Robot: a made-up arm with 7 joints. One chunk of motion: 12 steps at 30 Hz.
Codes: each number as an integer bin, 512 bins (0 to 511) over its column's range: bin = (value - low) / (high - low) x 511, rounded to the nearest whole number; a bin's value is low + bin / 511 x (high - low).
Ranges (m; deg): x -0.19..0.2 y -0.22..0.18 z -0.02..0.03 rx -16..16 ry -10..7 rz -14..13
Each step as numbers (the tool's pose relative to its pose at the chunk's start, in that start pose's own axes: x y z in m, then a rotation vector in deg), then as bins.
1 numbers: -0.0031 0.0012 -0.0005 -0.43 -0.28 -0.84
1 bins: 245 283 199 249 292 249
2 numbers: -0.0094 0.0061 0.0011 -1.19 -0.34 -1.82
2 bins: 237 289 216 236 290 231
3 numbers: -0.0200 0.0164 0.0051 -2.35 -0.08 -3.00
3 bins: 223 302 257 218 298 208
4 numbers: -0.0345 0.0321 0.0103 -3.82 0.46 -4.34
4 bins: 204 322 310 194 314 183
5 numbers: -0.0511 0.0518 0.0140 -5.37 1.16 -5.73
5 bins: 182 347 347 170 335 157
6 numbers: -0.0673 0.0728 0.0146 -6.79 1.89 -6.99
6 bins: 161 374 354 147 357 133
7 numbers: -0.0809 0.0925 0.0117 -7.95 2.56 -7.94
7 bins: 143 399 324 129 378 115
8 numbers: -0.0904 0.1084 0.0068 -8.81 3.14 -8.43
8 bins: 131 420 274 115 395 105
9 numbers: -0.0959 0.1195 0.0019 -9.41 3.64 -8.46
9 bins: 123 434 224 105 410 105
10 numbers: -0.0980 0.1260 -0.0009 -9.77 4.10 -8.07
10 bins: 121 442 195 99 424 112
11 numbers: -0.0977 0.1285 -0.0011 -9.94 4.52 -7.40
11 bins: 121 445 193 97 436 125
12 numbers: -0.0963 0.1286 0.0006 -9.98 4.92 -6.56
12 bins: 123 445 211 96 448 141
